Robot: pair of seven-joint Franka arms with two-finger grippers.
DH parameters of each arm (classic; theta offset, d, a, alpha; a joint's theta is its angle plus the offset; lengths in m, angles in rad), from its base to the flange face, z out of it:
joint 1: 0 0.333 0 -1.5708
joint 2: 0 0 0 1.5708
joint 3: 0 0.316 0.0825 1.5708
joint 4: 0 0 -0.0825 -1.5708
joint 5: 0 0.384 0 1.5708
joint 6: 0 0 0.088 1.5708
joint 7: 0 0.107 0 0
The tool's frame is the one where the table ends.
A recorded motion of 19 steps. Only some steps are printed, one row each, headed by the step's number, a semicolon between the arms.
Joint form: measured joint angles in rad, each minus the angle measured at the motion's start. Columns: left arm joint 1, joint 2, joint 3, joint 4, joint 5, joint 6, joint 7; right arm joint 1, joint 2, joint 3, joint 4, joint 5, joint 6, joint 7.
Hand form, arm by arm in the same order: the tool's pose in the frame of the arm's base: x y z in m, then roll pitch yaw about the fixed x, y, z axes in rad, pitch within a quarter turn. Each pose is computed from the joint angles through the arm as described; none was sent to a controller.
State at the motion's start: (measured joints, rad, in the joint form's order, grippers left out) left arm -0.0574 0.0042 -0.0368 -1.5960 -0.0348 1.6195 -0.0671; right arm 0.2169 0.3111 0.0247 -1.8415 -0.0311 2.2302 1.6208
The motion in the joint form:
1: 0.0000 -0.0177 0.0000 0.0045 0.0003 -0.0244 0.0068; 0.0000 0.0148 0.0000 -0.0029 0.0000 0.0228 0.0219
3: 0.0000 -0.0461 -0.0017 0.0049 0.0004 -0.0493 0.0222; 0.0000 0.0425 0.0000 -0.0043 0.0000 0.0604 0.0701
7: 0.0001 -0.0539 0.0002 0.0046 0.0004 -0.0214 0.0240; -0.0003 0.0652 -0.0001 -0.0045 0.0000 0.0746 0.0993
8: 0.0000 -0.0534 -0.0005 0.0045 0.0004 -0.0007 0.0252; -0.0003 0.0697 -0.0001 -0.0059 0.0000 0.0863 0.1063
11: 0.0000 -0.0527 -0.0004 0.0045 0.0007 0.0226 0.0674; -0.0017 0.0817 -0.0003 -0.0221 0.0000 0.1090 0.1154
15: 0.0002 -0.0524 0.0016 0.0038 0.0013 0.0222 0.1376; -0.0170 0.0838 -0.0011 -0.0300 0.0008 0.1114 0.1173
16: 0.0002 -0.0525 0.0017 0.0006 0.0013 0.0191 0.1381; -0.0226 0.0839 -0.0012 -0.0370 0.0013 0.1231 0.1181
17: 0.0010 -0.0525 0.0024 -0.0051 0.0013 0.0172 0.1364; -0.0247 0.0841 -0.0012 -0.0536 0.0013 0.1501 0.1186
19: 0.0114 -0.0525 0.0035 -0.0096 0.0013 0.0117 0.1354; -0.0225 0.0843 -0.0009 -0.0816 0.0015 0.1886 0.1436
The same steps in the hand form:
1: 0.5498 -0.0557 0.6244 3.1066 -0.0150 -0.0331; 0.6213 0.1512 0.3581 -3.0578 -0.0118 -1.3846
3: 0.5387 -0.0560 0.6379 3.1079 -0.0195 -0.0510; 0.6251 0.1522 0.3433 -3.0490 -0.0056 -1.4320
7: 0.5393 -0.0549 0.6445 3.1066 -0.0549 -0.0499; 0.6265 0.1523 0.3300 -3.0576 -0.0032 -1.4613
8: 0.5415 -0.0555 0.6462 3.1058 -0.0750 -0.0511; 0.6272 0.1526 0.3276 -3.0519 -0.0015 -1.4680
11: 0.5440 -0.0556 0.6480 3.1092 -0.0990 -0.0926; 0.6252 0.1512 0.3148 -3.0574 -0.0009 -1.4782
15: 0.5442 -0.0543 0.6475 3.1166 -0.0996 -0.1610; 0.6255 0.1407 0.3102 -3.0650 -0.0015 -1.4965
16: 0.5438 -0.0542 0.6457 3.1163 -0.0935 -0.1614; 0.6255 0.1371 0.3081 -3.0606 -0.0002 -1.5031
17: 0.5437 -0.0534 0.6428 3.1155 -0.0858 -0.1582; 0.6237 0.1354 0.3033 -3.0506 0.0019 -1.5052
19: 0.5436 -0.0471 0.6401 3.1147 -0.0759 -0.1458; 0.6190 0.1363 0.2946 -3.0407 0.0070 -1.5269

